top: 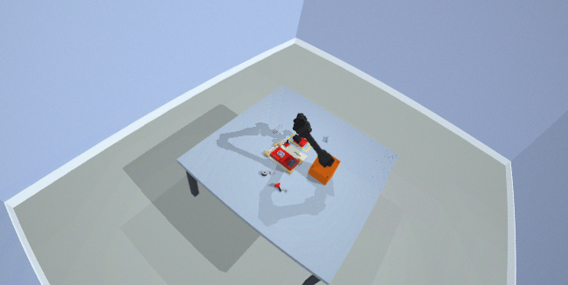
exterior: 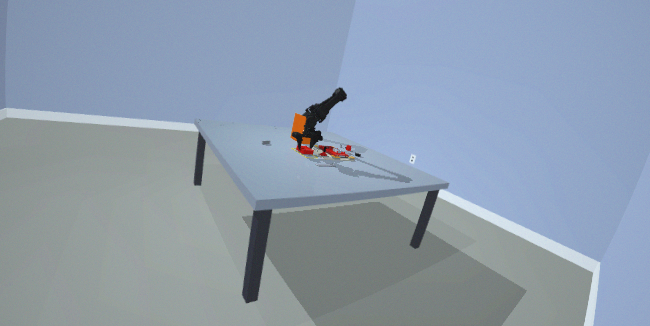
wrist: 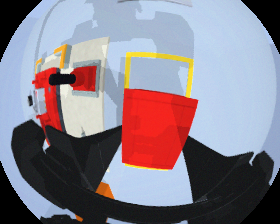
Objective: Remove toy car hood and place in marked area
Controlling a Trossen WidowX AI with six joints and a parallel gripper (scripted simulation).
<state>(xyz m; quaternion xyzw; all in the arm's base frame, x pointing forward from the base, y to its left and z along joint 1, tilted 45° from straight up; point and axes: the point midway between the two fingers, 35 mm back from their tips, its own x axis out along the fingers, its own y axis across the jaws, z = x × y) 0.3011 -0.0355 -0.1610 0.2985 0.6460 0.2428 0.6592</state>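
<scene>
My gripper tip is now right at the red hood. From my gripper tip the other things lie so: grey wheel 43 cm to the left, 3 cm ahead, 1 cm below.
</scene>
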